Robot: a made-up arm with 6 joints.
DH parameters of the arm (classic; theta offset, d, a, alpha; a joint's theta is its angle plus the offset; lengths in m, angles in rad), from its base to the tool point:
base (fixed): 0.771 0 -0.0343 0
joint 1: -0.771 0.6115 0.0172 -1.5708
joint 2: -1.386 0 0.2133 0
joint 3: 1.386 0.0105 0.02 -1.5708
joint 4: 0 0.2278 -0.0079 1.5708
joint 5: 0 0.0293 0.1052 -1.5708
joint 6: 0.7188 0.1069 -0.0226 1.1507
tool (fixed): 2.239 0.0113 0 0
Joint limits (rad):
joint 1: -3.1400..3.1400
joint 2: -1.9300..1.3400
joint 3: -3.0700..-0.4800
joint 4: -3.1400..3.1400
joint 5: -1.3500..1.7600
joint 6: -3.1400..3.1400
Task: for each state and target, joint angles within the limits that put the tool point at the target. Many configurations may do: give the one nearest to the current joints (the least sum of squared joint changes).
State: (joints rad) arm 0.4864 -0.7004 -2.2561 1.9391 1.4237 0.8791
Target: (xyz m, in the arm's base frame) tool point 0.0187 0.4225 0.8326
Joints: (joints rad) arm 1.1791 0.1084 -1.5133 1.5974 1.5872 0.9057
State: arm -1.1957 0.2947 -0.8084 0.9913 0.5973 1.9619
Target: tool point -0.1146 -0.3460 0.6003
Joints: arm -1.6649 -0.1474 -0.5639 1.1434 0.2536 2.0024
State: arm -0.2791 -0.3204 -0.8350 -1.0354 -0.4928 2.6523
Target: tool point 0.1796 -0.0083 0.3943
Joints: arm -0.4295 0.6315 -0.4808 -0.9965 0.1643 2.6700
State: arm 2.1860 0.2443 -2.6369 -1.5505 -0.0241 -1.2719
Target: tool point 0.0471 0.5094 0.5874
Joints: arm 1.3218 0.9047 -2.1540 -1.6765 0.1529 -1.2305
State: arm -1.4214 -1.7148 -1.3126 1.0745 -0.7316 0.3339
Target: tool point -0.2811 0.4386 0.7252
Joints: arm -1.1362 -1.8307 -2.1456 0.9056 -0.0568 0.4465
